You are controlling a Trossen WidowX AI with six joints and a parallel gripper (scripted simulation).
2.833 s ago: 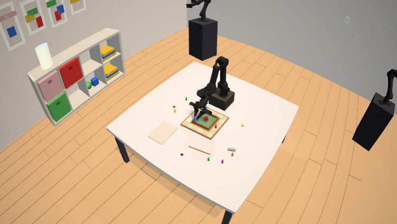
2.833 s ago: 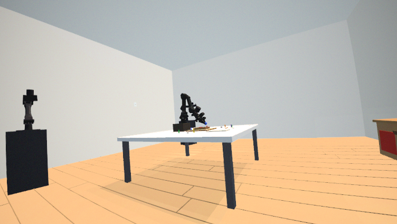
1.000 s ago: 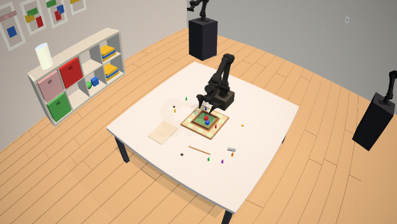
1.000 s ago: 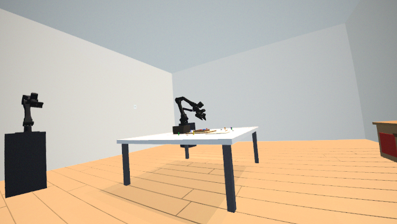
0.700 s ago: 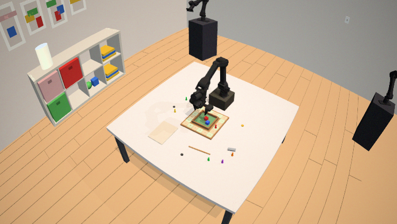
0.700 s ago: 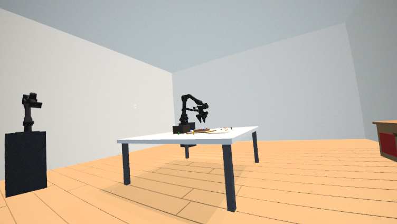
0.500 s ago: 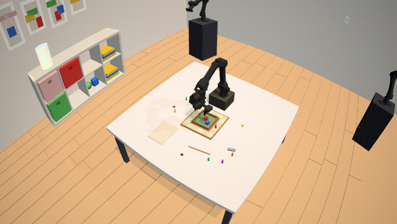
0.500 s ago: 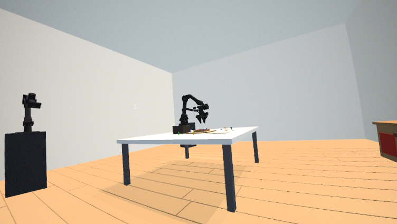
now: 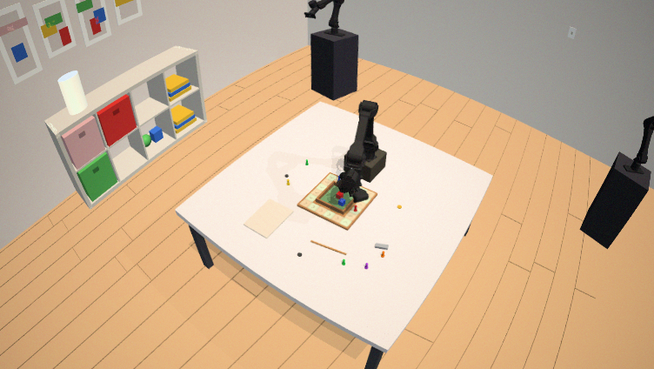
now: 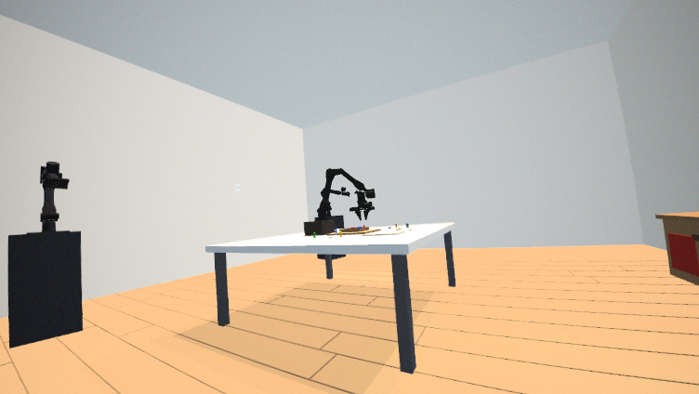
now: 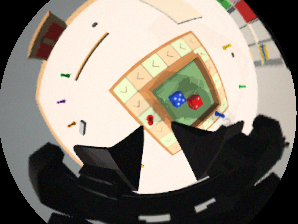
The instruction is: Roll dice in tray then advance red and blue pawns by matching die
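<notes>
The red pawn is 50 mm below my gripper tip, 10 mm to the left of it and 10 mm behind it. From my gripper tip the other things lie so: grey block 250 mm to the left, 70 mm below, 60 mm ahead; then blue pawn 190 mm to the right, 100 mm behind, 50 mm below; then wooden stick 230 mm ahead, 90 mm to the left, 80 mm below.
</notes>
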